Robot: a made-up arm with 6 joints. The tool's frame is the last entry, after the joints.
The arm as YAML. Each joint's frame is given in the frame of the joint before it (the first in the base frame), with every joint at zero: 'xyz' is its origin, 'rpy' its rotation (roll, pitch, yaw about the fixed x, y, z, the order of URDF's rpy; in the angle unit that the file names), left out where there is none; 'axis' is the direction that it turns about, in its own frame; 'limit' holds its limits. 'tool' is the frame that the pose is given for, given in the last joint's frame.
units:
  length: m
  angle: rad
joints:
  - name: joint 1
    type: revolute
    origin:
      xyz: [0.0, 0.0, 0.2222]
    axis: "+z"
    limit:
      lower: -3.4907
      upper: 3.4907
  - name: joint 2
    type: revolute
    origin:
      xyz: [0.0, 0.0, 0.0]
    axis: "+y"
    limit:
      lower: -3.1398
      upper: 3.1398
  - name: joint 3
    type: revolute
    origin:
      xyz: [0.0, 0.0, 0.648]
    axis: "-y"
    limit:
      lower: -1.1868
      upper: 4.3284
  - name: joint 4
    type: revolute
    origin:
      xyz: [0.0, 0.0, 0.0]
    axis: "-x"
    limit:
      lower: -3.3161
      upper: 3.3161
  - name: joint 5
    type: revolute
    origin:
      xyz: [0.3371, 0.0, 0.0]
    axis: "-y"
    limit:
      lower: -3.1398
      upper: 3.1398
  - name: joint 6
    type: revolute
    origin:
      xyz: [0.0, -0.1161, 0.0]
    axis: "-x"
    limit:
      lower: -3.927
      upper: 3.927
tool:
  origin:
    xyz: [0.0, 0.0, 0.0]
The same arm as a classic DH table. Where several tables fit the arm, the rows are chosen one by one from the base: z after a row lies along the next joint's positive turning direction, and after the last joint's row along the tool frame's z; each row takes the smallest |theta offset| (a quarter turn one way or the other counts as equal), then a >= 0, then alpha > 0; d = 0 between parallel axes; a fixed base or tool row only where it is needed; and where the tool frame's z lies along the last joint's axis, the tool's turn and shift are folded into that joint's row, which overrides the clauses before.
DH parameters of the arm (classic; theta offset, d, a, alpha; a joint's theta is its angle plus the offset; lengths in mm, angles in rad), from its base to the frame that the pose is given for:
joint 1: 0 222.2 0 -1.5708
joint 2: -1.5708 0 648 3.1416
joint 3: 0 0 0 -1.5708
joint 4: 0 -337.1 0 1.5708
joint 5: 0 116.1 0 -1.5708
joint 6: 1.5708 0 0 1.5708
tool (fixed): -1.5708 0 0 0
Joint limits (rad, base to tool): -3.4907..3.4907 -3.1398..3.1398 -1.1868..4.3284 -3.3161..3.3161 -3.1398..3.1398 -3.927..3.927

